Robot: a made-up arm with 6 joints.
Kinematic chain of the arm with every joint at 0, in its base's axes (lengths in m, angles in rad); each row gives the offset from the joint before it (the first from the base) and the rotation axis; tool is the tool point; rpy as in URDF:
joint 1: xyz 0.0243 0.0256 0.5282 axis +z
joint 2: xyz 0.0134 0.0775 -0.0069 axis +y
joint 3: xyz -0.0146 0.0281 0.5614 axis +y
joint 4: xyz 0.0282 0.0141 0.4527 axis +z
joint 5: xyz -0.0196 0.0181 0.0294 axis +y
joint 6: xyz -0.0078 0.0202 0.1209 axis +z
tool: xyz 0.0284 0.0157 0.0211 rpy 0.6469 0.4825 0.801
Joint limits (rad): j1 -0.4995..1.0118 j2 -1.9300..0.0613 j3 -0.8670..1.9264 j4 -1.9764..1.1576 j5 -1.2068..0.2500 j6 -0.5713..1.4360
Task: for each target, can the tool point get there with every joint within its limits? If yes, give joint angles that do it. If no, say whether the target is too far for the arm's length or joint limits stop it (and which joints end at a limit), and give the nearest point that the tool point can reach.
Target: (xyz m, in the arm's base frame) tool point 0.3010 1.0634 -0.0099
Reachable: no: joint limits stop it (at a limit: joint 1, joint 2, joint 3, joint 5, joint 6) | nearest point -0.4085 0.5812 -0.1863 | short by 0.876 m
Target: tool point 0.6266 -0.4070 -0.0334
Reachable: no: joint limits stop it (at a limit: joint 1, joint 2, joint 3, joint 4) | nearest point 0.5753 -0.1340 0.7323 | short by 0.814 m
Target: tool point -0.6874 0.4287 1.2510
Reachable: yes | joints -0.3260 -1.2164 0.8410 0.4271 -0.3714 0.7774
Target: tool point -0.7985 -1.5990 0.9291
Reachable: no: too far | nearest point -0.6537 -0.9032 0.7803 | short by 0.726 m
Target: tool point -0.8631 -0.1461 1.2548
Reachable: yes | joints 0.3781 -1.0670 0.4154 0.2287 -0.3077 0.2598
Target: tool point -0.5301 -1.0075 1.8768
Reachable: no: too far | nearest point -0.4613 -0.5792 1.4190 | short by 0.631 m
